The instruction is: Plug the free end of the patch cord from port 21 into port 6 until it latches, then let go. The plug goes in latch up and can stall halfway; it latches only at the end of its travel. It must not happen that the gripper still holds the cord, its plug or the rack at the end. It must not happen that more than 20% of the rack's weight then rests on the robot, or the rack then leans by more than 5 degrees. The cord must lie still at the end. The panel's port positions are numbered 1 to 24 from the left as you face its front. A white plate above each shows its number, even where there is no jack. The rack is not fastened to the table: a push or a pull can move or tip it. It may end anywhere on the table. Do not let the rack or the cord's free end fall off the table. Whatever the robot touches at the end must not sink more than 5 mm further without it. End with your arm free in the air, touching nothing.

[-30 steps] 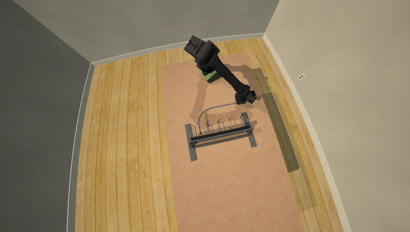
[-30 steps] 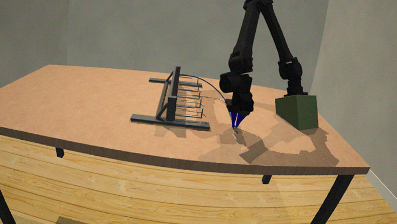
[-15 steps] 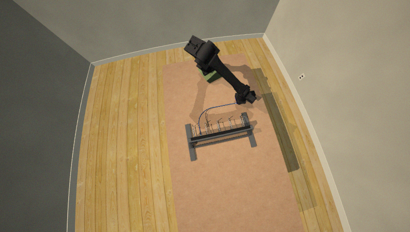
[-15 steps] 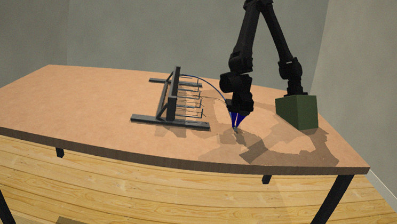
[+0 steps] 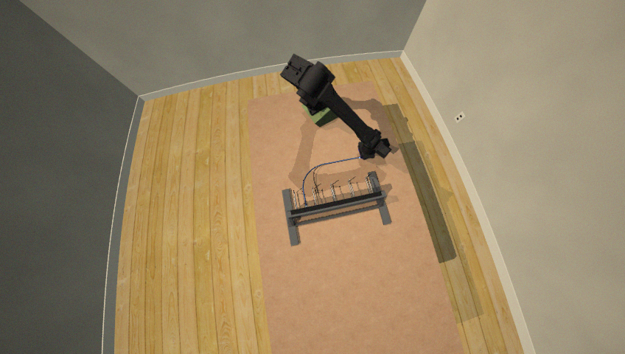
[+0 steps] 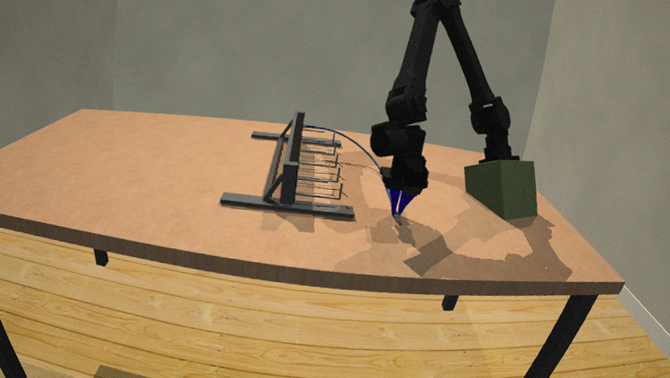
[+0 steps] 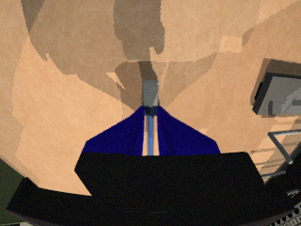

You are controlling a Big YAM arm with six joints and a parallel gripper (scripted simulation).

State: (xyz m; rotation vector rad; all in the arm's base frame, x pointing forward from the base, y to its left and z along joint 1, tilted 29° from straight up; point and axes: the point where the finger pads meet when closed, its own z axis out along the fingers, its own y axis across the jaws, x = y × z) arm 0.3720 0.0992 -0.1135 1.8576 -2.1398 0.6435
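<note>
Right now the plug is 20 mm to the left of my hand.
</note>
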